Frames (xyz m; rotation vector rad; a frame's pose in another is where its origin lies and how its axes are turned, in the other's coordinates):
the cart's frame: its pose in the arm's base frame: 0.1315 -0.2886 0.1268 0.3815 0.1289 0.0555
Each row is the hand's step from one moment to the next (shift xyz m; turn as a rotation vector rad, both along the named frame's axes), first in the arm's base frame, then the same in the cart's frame.
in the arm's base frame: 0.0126 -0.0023 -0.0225 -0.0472 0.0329 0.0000
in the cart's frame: 0.0149 -0.0109 -0.0181 -0.0442 0.0319 -0.0185
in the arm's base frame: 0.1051 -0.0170 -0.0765 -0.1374 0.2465 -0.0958
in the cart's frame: 0.1115 -0.0475 -0.0499 -0.1058 0.1966 -0.1974
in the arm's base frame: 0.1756 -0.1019 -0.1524 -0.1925 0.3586 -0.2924
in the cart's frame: 0.1834 -0.1567 -0.0789 -0.1290 0.2285 -0.4270
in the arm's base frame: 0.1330 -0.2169 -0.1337 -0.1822 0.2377 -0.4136
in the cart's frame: 0.1301 -0.2550 -0.0252 -0.1143 0.0708 -0.4926
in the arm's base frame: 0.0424 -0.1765 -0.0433 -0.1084 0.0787 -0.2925
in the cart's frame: 0.0332 -0.1810 0.0308 -0.0676 -0.0334 -0.3128
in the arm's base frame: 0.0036 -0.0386 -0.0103 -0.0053 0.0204 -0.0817
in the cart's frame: 0.0017 -0.0397 0.0052 0.0057 -0.0115 -0.0834
